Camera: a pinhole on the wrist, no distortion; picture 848 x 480 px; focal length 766.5 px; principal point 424.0 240.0 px. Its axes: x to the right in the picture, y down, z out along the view. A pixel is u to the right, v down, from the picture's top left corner.
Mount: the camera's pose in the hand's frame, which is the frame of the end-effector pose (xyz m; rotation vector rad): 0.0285 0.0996 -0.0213 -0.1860 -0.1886 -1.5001
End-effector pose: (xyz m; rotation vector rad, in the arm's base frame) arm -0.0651 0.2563 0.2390 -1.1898 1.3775 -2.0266
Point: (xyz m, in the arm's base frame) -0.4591 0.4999 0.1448
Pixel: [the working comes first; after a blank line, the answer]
In the camera's frame: -0.0404 -0.0297 -0.4542

behind the camera
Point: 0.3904 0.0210 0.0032
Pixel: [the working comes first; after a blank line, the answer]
In the camera's frame: -0.0476 -0.1991 0.5166

outside the picture
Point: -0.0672 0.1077 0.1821
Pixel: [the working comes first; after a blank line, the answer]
In the camera's frame: 0.0111 0.0569 0.0923

outside the picture
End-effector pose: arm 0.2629 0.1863 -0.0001 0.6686 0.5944 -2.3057
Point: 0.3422 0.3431 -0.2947
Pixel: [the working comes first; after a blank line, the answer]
In the camera's frame: 0.0063 0.0202 -0.3282

behind the camera
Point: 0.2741 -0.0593 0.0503
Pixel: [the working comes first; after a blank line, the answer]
In the camera's frame: -0.0123 0.0501 0.2051

378 427
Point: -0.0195 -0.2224 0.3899
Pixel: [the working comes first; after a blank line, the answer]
In the camera's frame: 0.2629 0.1009 0.5921

764 371
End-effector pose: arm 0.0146 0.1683 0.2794 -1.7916 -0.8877 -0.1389
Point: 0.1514 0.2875 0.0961
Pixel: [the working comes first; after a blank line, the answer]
In the camera's frame: -0.0668 0.0448 0.1773

135 434
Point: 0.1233 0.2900 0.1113
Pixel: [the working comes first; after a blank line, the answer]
In the camera's frame: -0.0377 0.0316 0.1749

259 378
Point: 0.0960 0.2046 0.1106
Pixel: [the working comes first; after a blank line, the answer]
In the camera's frame: -0.0526 -0.0307 0.1121

65 30
